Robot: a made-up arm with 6 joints.
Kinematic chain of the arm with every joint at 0, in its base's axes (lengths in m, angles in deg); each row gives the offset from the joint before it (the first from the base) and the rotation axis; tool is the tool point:
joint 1: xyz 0 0 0.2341 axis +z
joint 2: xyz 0 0 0 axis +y
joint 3: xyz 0 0 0.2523 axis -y
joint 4: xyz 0 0 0 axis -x
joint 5: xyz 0.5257 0 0 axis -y
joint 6: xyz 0 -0.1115 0 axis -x
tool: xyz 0 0 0
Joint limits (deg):
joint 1: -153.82..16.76
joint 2: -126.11..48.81
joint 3: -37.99..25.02
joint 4: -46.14..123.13
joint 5: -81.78..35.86
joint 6: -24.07..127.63
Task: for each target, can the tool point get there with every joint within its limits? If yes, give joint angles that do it. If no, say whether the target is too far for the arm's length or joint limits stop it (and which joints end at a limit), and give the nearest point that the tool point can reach.
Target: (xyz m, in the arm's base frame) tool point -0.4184 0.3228 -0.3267
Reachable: no: joint limits stop it (at a limit: joint 1, joint 2) | nearest point -0.2476 0.0025 -0.1245 | short by 0.415 m
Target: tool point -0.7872 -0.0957 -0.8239
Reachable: no: too far | nearest point -0.4122 -0.0884 -0.0796 | short by 0.833 m
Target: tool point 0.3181 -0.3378 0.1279
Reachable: yes | joints -33.02 13.60 -30.35 9.65 -15.25 35.26
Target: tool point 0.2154 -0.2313 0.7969
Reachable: yes | joints -26.53 -25.61 12.62 6.53 -4.70 85.88
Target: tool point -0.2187 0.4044 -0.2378
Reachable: no: joint limits stop it (at a limit: joint 1, joint 2, joint 3) | nearest point -0.2005 0.0147 -0.1272 | short by 0.406 m
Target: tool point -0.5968 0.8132 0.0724
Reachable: no: too far | nearest point -0.4248 0.5789 0.2416 | short by 0.336 m
